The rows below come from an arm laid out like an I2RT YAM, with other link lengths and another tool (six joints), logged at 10 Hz.
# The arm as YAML. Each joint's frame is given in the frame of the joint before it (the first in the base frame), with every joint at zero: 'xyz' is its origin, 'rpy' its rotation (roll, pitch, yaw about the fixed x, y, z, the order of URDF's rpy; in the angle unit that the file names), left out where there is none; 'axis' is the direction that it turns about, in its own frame. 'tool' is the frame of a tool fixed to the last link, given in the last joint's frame.
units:
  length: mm
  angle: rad
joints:
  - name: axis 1
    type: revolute
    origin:
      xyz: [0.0, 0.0, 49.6]
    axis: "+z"
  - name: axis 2
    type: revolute
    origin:
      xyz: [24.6, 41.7, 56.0]
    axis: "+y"
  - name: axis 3
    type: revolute
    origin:
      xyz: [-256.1, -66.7, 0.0]
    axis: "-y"
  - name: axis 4
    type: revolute
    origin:
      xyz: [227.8, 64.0, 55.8]
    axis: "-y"
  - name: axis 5
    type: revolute
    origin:
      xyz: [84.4, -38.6, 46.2]
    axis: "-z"
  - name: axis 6
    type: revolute
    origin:
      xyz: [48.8, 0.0, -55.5]
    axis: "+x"
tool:
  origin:
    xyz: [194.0, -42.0, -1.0]
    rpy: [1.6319, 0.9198, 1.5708]
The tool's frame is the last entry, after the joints.
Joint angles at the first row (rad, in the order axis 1, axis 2, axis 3, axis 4, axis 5, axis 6):
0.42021 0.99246 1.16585 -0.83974 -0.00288 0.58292
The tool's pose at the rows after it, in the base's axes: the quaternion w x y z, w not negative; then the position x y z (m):
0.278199 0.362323 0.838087 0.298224 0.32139 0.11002 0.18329
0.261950 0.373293 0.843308 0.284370 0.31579 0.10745 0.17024
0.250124 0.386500 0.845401 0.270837 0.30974 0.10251 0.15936
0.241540 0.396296 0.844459 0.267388 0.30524 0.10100 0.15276
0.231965 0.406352 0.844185 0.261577 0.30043 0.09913 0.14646
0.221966 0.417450 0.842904 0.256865 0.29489 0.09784 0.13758
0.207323 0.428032 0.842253 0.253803 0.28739 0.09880 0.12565
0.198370 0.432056 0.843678 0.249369 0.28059 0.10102 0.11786
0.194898 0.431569 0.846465 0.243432 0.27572 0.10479 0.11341
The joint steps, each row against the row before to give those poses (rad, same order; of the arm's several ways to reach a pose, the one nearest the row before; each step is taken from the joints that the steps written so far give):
0.00008 0.01131 0.00037 0.00430 -0.01120 -0.00002
0.00072 0.01542 -0.00397 -0.02649 0.00295 0.01727
-0.00061 0.00657 -0.00729 -0.02468 0.00959 0.01987
-0.00013 -0.00276 -0.01205 -0.00825 0.00010 0.02043
0.00017 0.00256 -0.00449 -0.01555 0.00133 0.01996
0.00275 -0.00365 -0.02012 -0.00475 0.00183 0.02519
0.00546 -0.00639 -0.03149 0.00064 -0.00610 0.02951
0.02009 -0.00461 -0.01941 -0.00419 0.00743 0.02396
0.03537 0.00270 -0.00736 -0.00474 0.02294 0.02352

